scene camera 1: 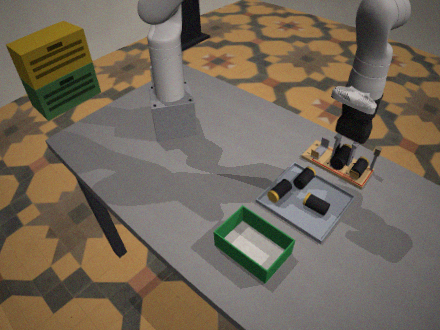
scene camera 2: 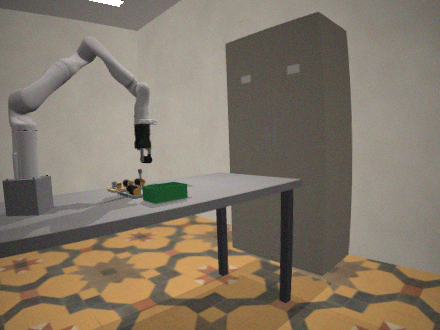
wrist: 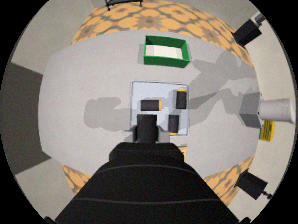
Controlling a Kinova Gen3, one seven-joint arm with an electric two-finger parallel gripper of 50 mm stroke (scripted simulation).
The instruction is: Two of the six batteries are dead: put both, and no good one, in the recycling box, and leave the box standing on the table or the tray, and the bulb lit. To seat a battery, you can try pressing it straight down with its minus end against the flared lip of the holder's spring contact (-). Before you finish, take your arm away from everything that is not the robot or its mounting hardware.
Labels:
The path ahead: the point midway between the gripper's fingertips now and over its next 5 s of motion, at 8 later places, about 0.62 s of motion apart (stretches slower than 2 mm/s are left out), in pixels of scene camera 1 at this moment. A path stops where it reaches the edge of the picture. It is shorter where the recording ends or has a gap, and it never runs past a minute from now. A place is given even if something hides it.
The gripper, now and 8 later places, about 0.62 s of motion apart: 341, 159; 331, 139; 326, 118; 325, 129; 321, 138; 321, 140; 321, 142; 320, 147; 319, 150

